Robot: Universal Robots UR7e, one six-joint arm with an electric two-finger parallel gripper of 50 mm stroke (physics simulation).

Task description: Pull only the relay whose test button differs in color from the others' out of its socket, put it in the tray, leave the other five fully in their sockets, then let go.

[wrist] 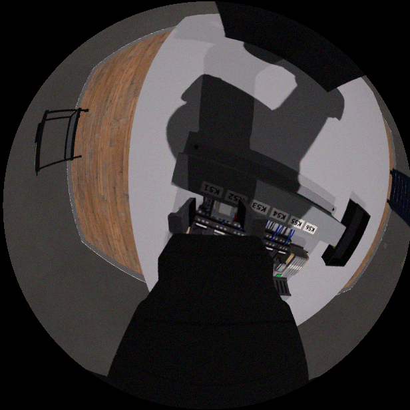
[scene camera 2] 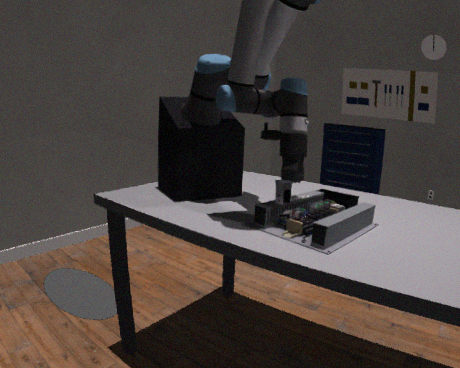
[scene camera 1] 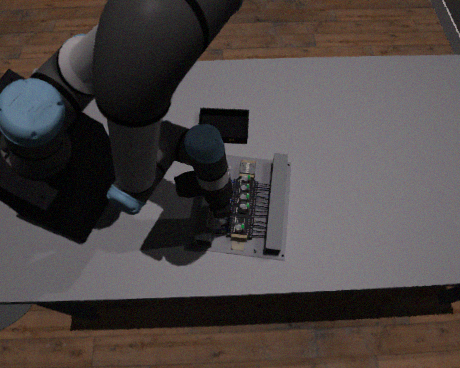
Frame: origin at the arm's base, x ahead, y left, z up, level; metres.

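Seen in the pictures: gripper, between the fingertips: [scene camera 2: 283, 203] [scene camera 1: 215, 218]; arm's base, origin of its link: [scene camera 2: 201, 115] [scene camera 1: 37, 148].
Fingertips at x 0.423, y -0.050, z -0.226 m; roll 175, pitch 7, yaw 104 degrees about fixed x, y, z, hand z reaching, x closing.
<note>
Offsets run from my fingertips to a thing's top centre. "spot": to the spot under its first point.
Five relays with green test buttons stand in the socket row, one of them a clear relay @[0.068 m ahead, 0.016 m right, 0.003 m up] [scene camera 1: 239, 227] at the near end. Beside it is a dark gap in the row @[0.071 m ahead, 0.061 m left, 0.035 m down] [scene camera 1: 241, 216]. A pale grey, box-like relay [wrist: 223, 210] with a red spot at its edge appears to lie out of its socket, between the row and the labelled duct. My gripper [scene camera 1: 218, 223] [scene camera 2: 283, 197] [wrist: 216, 207] is open and empty, low over the labelled duct side. In the wrist view its fingers stand on either side of that box. The black tray @[spot: 0.015 m back, 0.401 m left, 0.033 m down] [scene camera 1: 225, 109] [wrist: 335, 258] holds no relay that I can see.
A grey wiring duct @[0.167 m ahead, 0.079 m left, 0.005 m down] [scene camera 1: 278, 200] [scene camera 2: 345, 225] runs along the far side of the row. A second duct [wrist: 240, 192] with labels KS1 to KS6 runs under my gripper. Wires rise between row and ducts. The black robot stand [scene camera 2: 200, 160] is at the table's left.
</note>
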